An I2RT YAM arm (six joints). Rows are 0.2 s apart.
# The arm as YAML. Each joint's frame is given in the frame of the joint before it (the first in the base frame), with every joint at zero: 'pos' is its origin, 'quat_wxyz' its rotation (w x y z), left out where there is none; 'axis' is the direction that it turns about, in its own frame. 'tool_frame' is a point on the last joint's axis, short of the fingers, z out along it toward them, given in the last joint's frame.
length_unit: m
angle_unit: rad
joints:
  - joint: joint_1
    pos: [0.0, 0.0, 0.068]
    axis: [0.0, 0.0, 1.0]
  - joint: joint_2
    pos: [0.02, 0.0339, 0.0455]
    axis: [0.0, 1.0, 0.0]
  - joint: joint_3
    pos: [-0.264, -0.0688, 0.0]
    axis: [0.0, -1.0, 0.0]
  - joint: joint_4
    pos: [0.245, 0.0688, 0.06]
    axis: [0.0, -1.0, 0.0]
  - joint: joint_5
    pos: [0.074, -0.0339, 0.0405]
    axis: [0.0, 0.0, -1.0]
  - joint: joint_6
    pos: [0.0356, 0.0, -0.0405]
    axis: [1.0, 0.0, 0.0]
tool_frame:
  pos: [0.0, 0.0, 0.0]
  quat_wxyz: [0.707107, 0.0, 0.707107, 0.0]
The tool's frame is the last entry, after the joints.
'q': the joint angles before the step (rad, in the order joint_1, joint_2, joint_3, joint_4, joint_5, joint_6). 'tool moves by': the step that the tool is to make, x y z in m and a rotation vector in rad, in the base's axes. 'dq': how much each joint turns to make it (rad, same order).
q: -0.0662, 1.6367, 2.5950, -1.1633, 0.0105, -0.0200
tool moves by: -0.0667, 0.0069, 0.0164, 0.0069, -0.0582, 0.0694
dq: -0.0002, -0.1347, 0.0006, -0.0777, -0.0704, -0.0016
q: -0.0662, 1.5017, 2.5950, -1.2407, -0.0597, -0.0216
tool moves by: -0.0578, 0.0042, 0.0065, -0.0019, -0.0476, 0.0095
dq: 0.0004, -0.1153, -0.0009, -0.0668, -0.0092, 0.0001
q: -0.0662, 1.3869, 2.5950, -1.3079, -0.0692, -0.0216
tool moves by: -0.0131, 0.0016, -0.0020, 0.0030, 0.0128, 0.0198
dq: 0.0004, -0.0253, 0.0004, -0.0386, -0.0196, 0.0001
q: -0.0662, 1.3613, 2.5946, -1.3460, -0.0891, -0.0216
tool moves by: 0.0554, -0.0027, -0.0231, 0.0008, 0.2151, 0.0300
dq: 0.0003, 0.1187, -0.0009, -0.0971, -0.0260, -0.0196
